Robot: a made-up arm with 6 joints. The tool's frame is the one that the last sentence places.
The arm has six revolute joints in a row. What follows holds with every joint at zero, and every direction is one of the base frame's.
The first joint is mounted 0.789 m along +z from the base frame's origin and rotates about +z.
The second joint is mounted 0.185 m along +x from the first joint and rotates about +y.
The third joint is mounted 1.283 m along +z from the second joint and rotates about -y.
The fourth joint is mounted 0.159 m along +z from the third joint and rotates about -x.
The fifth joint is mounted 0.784 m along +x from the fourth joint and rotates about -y.
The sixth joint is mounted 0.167 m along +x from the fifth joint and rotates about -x.
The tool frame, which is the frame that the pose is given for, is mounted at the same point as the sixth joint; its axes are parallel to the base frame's.
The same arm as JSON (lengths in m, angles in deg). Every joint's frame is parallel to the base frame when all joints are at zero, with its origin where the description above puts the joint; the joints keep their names.
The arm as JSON. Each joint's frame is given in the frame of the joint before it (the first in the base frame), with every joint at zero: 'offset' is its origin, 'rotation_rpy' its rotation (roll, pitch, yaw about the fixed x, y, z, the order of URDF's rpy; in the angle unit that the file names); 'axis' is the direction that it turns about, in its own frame. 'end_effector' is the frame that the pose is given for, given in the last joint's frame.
{"length_unit": "m", "angle_unit": "deg", "chain": [{"id": "joint 1", "offset": [0.0, 0.0, 0.789], "rotation_rpy": [0.0, 0.0, 0.0], "axis": "+z"}, {"id": "joint 2", "offset": [0.185, 0.0, 0.0], "rotation_rpy": [0.0, 0.0, 0.0], "axis": "+y"}, {"id": "joint 3", "offset": [0.0, 0.0, 1.283], "rotation_rpy": [0.0, 0.0, 0.0], "axis": "-y"}, {"id": "joint 4", "offset": [0.0, 0.0, 0.159], "rotation_rpy": [0.0, 0.0, 0.0], "axis": "-x"}, {"id": "joint 5", "offset": [0.784, 0.0, 0.0], "rotation_rpy": [0.0, 0.0, 0.0], "axis": "-y"}, {"id": "joint 6", "offset": [0.167, 0.0, 0.0], "rotation_rpy": [0.0, 0.0, 0.0], "axis": "-x"}], "end_effector": {"offset": [0.0, 0.0, 0.0], "rotation_rpy": [0.0, 0.0, 0.0]}}
